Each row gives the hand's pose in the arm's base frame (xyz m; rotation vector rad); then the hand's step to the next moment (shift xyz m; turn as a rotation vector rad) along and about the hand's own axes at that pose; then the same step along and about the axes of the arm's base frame.
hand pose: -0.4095 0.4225 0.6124 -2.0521 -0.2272 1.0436
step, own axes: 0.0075 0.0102 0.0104 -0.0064 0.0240 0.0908
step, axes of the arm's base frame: -0.0048 0.0029 -0.0154 -0.0761 0.0337 -0.0441
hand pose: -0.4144 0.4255 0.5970 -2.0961 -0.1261 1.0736
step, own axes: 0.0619 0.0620 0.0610 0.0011 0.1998 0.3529
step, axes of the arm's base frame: -0.0197 0.0170 -0.1035 -0.3045 0.0664 -0.2595
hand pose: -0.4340 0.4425 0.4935 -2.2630 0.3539 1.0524
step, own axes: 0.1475 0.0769 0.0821 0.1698 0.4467 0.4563
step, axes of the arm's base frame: 0.0103 -0.0061 -0.1851 -0.3734 -0.0581 -0.5420
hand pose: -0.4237 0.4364 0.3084 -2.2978 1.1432 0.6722
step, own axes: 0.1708 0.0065 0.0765 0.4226 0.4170 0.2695
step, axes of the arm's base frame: 0.0690 -0.0564 -0.1647 -0.1757 -0.3042 -0.5493
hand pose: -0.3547 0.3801 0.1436 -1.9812 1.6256 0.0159
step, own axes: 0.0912 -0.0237 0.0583 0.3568 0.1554 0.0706
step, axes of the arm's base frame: 0.0649 -0.0545 -0.0714 -0.0236 -0.3051 -0.2506
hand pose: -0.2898 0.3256 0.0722 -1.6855 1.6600 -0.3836
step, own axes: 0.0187 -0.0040 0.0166 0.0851 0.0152 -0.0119
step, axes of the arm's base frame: 0.0163 -0.0135 -0.0139 -0.0086 -0.0831 -0.0253
